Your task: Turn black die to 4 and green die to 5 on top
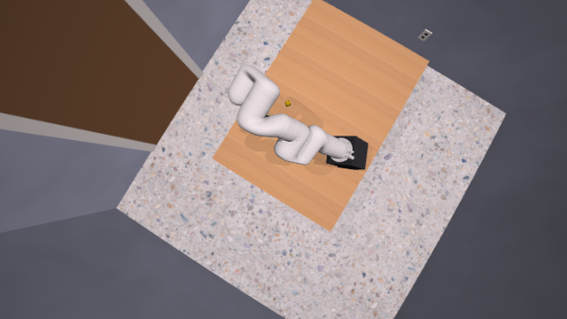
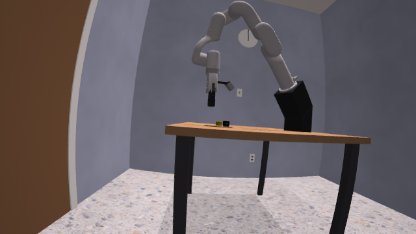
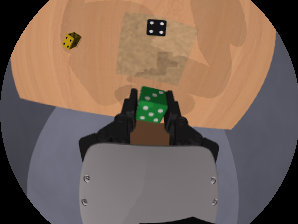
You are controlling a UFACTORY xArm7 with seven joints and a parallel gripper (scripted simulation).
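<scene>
My gripper is now 12 cm above the tan mat and 4 cm past it. The rest, counted from my hand: yellow die 19 cm to the right, 11 cm below, 7 cm behind; black die 11 cm below, 9 cm behind, 1 cm to the right; green die 1 cm below.
</scene>
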